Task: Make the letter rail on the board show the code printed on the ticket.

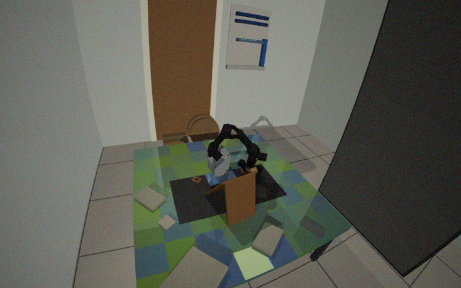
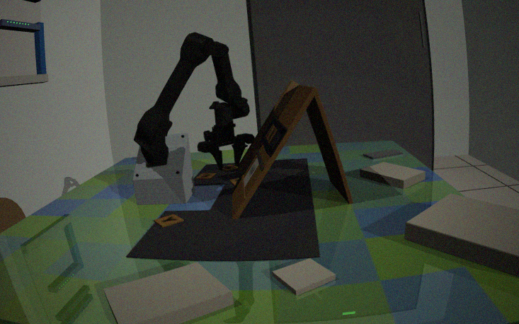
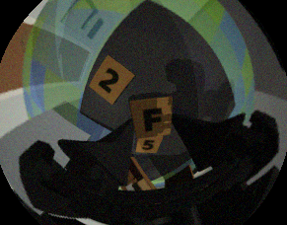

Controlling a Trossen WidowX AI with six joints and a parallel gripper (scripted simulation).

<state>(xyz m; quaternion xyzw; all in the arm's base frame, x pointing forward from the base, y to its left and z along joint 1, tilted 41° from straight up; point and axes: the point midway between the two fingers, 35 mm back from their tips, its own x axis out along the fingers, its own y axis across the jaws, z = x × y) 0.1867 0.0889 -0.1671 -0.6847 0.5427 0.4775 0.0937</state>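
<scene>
My gripper tip is 14 cm short of the orange letter tile marked l, 22 cm to the left of it and 14 cm below it. From my gripper tip the other things lie so: dark mat (1 cm ahead, 20 cm to the right, 3 cm below); then white ticket (8 cm ahead, 26 cm to the right, 6 cm above); then orange letter tile marked f (right at my gripper tip).
</scene>
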